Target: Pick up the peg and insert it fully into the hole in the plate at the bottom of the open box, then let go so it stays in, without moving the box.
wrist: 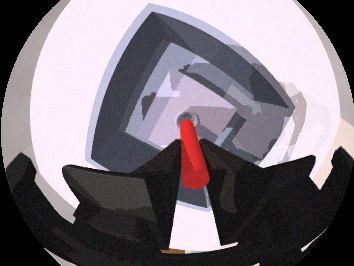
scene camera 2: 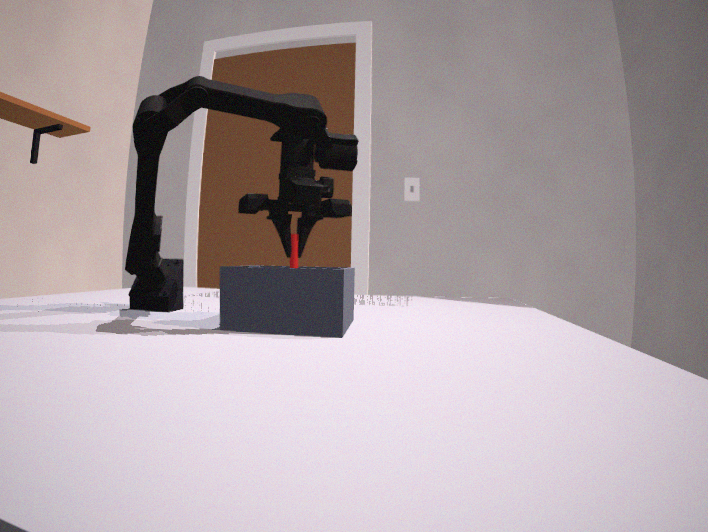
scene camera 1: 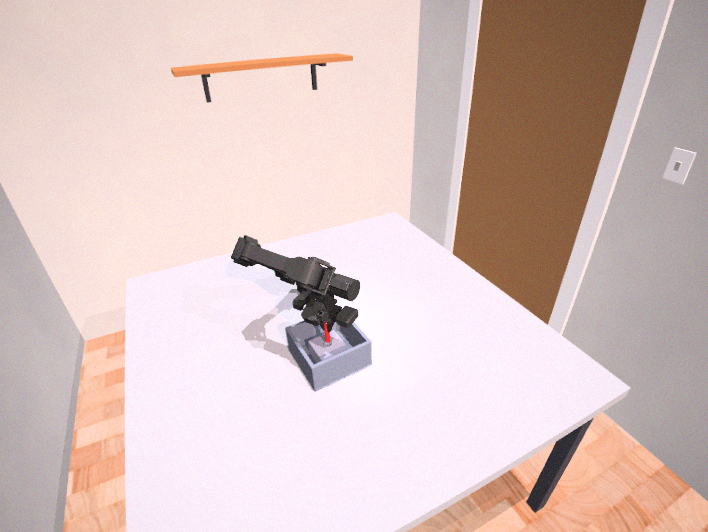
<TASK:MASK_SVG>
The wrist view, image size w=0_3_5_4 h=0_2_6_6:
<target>my gripper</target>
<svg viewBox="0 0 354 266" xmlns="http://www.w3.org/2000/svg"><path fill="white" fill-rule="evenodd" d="M5 172L15 203L24 221L39 243L51 253L77 266L253 266L258 263L259 266L295 266L317 244L335 217L350 180L354 159L342 146L336 149L331 159L333 168L323 186L319 189L309 177L316 162L315 155L308 155L263 168L232 154L206 139L200 139L199 143L210 177L206 188L220 246L236 242L238 244L214 251L183 254L162 253L160 251L169 250L181 174L181 139L175 139L151 160L131 173L99 170L74 164L64 165L62 167L62 175L80 202L73 214L76 218L73 224L60 216L35 183L37 171L31 158L20 152L7 166Z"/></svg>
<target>red peg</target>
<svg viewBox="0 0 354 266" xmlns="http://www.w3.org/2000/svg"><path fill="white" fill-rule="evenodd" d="M186 119L180 124L182 184L188 189L200 189L208 184L210 177L194 124L191 120Z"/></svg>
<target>pale plate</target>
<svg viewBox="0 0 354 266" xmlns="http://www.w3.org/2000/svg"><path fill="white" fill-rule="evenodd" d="M171 68L155 96L137 135L165 148L174 139L180 139L180 123L184 119L189 119L194 124L198 140L205 138L214 143L237 108L207 87Z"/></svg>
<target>grey box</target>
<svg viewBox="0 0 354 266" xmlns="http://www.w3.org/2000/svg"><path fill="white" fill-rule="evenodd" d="M180 174L176 205L210 212L212 207L206 186L196 190L188 189L182 184ZM148 3L119 41L100 81L88 125L85 161L99 170L130 173L147 163L164 149L137 135L166 75L171 68L174 68L217 93L217 95L237 108L237 111L214 144L259 166L279 139L295 109L295 105L286 91L254 55L227 34L184 12Z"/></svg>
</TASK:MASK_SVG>
